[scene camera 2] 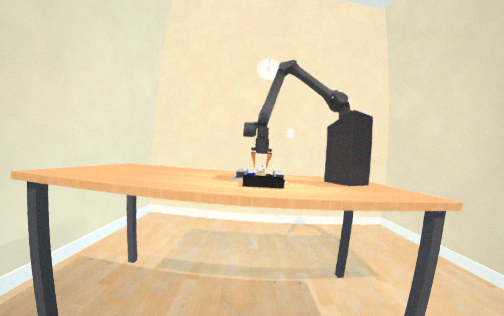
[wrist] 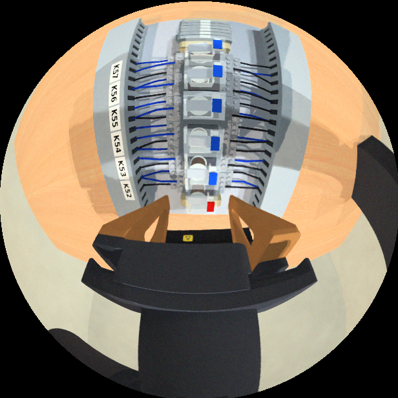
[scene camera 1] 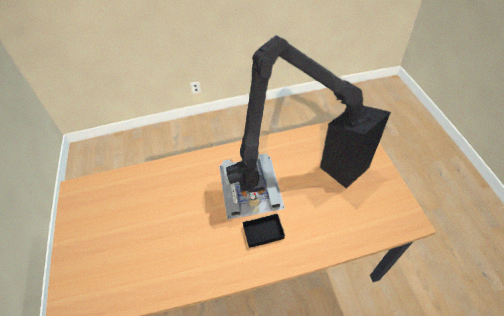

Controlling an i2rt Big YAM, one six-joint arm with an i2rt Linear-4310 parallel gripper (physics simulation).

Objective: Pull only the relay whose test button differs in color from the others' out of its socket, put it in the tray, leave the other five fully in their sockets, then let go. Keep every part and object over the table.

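Where they show: gripper, fingertip midpoint: (scene camera 2: pixel 260 168) (scene camera 1: pixel 252 195); arm's base at its link origin: (scene camera 2: pixel 347 121) (scene camera 1: pixel 356 118).
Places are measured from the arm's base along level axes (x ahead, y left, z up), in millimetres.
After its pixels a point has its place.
Observation:
The relay with the red test button (wrist: pixel 200 201) (scene camera 1: pixel 253 195) {x 481, y 63, z -284 mm} is the nearest of the row to the tray and sits in the row. The other relays, such as one (wrist: pixel 201 106) in the middle, have blue buttons and stand in line behind it. My gripper (wrist: pixel 198 200) (scene camera 2: pixel 261 166) {x 483, y 56, z -291 mm} is partly open and empty, pointing down. In the wrist view its orange fingertips appear to either side of the red-button relay; whether they are level with it is unclear. The black tray (scene camera 1: pixel 265 242) {x 489, y 275, z -335 mm} (scene camera 2: pixel 263 181) {x 484, y 275, z -326 mm} (wrist: pixel 215 235) lies on the table, just off the panel, partly hidden by my gripper in the wrist view.
Grey slotted wire ducts (wrist: pixel 136 120) (wrist: pixel 274 100) run along both sides of the relays, with blue and black wires between. The left one has labels K52 to K57 beside it. The panel (scene camera 1: pixel 255 210) {x 486, y 106, z -346 mm} lies on the wooden table (scene camera 1: pixel 125 225) {x 1089, y 11, z -350 mm}. The black arm base (scene camera 1: pixel 350 150) {x 50, y 85, z -95 mm} stands at the right.

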